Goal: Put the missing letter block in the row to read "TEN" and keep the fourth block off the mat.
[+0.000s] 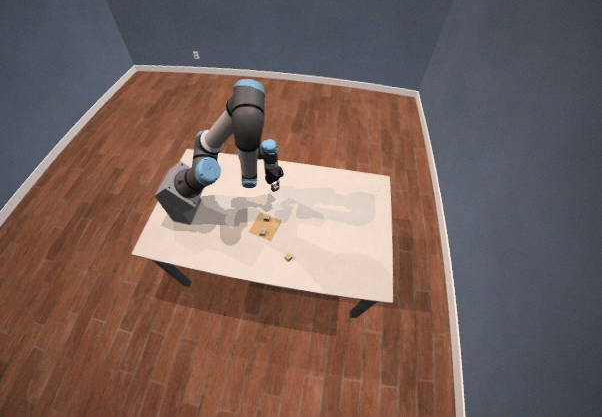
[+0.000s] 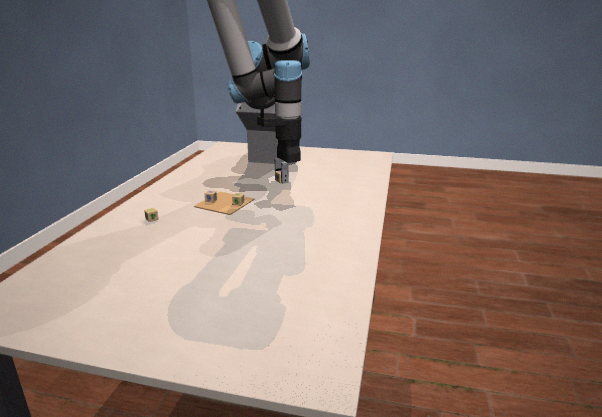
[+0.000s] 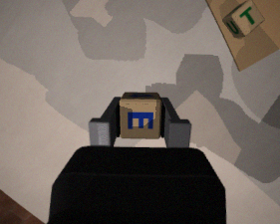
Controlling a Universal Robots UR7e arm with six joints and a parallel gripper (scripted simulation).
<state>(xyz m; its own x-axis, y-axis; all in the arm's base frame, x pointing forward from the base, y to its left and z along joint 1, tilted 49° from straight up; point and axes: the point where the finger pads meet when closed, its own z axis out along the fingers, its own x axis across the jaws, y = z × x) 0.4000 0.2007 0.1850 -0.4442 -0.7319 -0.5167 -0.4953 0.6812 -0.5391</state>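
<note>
Right now the tan mat is 20 cm to the right of my hand, 12 cm below it and 1 cm behind it.
</note>
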